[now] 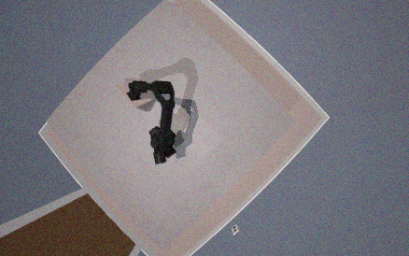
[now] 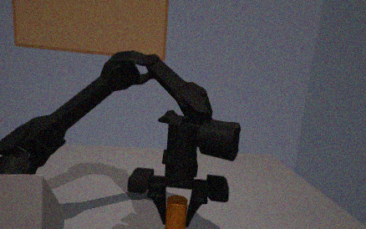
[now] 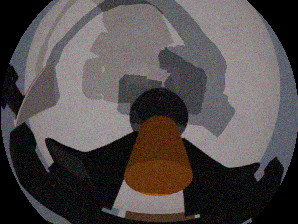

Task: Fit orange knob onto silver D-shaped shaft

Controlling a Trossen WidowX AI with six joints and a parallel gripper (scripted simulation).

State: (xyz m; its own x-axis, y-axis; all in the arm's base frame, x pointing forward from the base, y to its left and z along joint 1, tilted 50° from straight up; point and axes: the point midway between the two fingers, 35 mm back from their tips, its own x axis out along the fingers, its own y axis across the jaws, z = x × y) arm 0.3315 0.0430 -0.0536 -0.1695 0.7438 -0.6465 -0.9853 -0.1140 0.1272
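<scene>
My gripper tip is now 40 mm above the dark round pedestal. Also, from my gripper tip: orange knob 30 mm above.
</scene>
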